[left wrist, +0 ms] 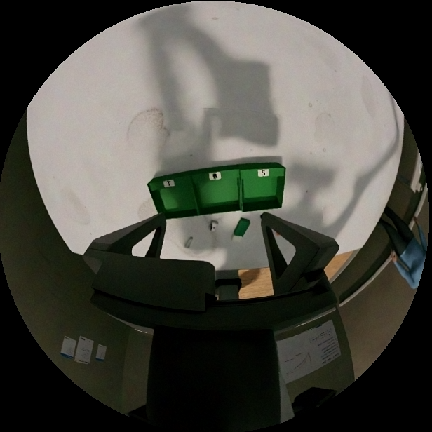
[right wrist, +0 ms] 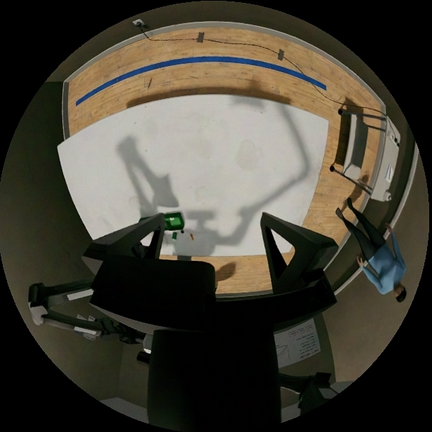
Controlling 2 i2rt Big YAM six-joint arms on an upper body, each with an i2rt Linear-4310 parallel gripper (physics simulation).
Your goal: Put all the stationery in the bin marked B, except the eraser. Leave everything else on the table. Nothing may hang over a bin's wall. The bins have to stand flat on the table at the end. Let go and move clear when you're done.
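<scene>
A green three-part bin unit (left wrist: 218, 205) (right wrist: 175, 220) stands on the table, with sections marked T, B and S; the B section (left wrist: 216, 194) is in the middle. In front of it lie a small grey piece (left wrist: 188, 242), a small white and dark piece (left wrist: 213, 226) and a green block (left wrist: 242, 227) (right wrist: 174, 235) with a whitish end. A dark round piece (right wrist: 182, 231) and an orange stick (right wrist: 192, 237) lie to the right. My left gripper (left wrist: 213, 217) is open and empty above the pieces. My right gripper (right wrist: 212, 217) is open and empty, high up and right of the bins.
The white table (left wrist: 100, 125) (right wrist: 215, 150) carries arm shadows. A bench (right wrist: 353, 145) and a person in blue (left wrist: 411, 255) (right wrist: 377, 267) are beyond its right side. The left arm (right wrist: 65, 315) shows at the lower left in the right wrist view.
</scene>
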